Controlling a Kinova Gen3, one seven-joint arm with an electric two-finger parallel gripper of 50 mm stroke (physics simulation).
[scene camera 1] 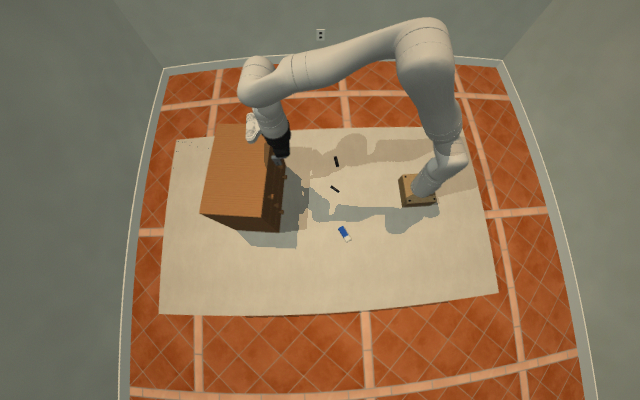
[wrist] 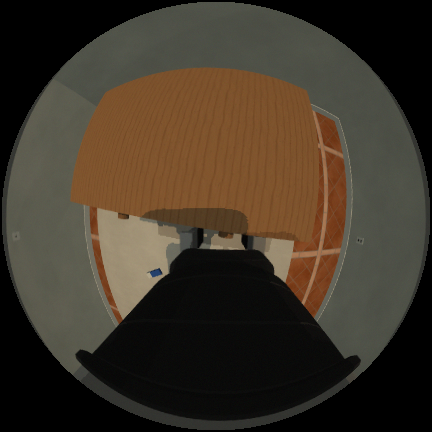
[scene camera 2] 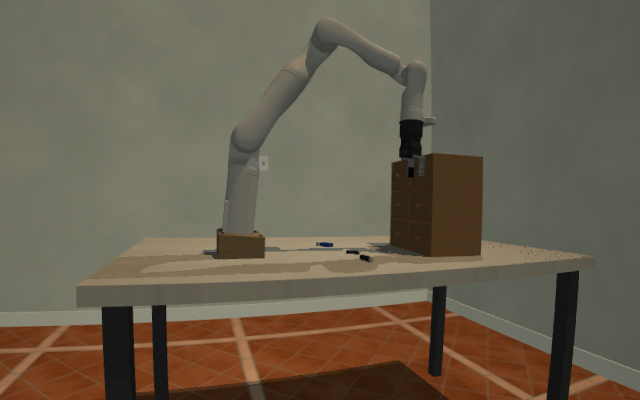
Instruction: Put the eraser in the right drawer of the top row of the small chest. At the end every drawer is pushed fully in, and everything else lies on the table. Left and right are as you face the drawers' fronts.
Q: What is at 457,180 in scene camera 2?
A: A small chest.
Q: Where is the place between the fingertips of my gripper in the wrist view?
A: At 222,233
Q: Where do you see a small chest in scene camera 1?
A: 233,194
